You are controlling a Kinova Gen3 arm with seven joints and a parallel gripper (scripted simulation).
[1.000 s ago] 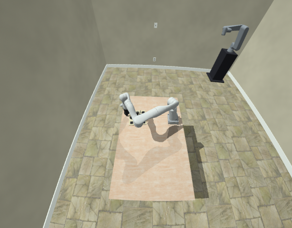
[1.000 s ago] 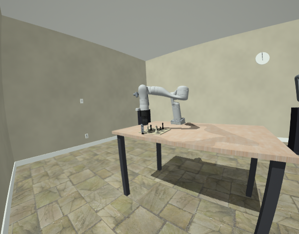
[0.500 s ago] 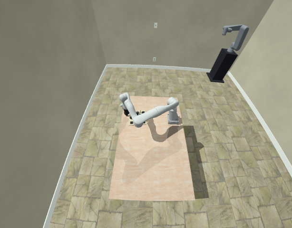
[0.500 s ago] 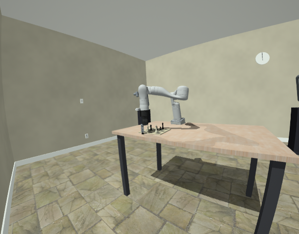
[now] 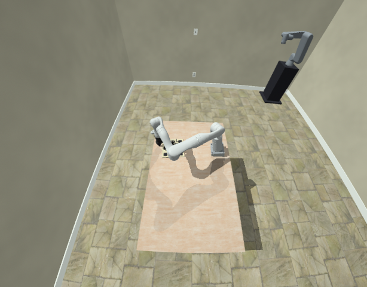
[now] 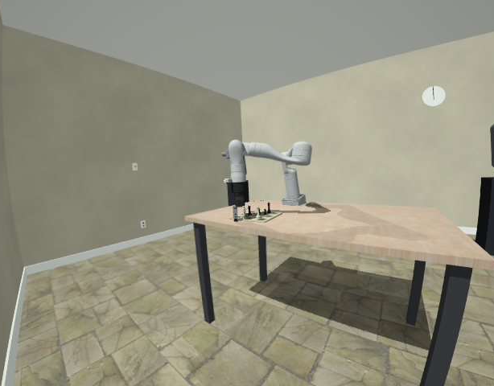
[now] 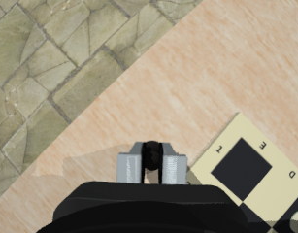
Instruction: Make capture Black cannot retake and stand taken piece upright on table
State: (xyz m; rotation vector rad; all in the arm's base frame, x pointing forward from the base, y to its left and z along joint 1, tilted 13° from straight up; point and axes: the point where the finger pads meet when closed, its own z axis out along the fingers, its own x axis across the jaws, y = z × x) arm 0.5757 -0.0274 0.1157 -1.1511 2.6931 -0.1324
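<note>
Now: the white chess piece 110 mm behind my hand and 60 mm to the left of it. Round my hand: white piece 140 mm behind, 50 mm to the right, 10 mm below; chessboard 140 mm behind, 20 mm to the left, 30 mm below.
</note>
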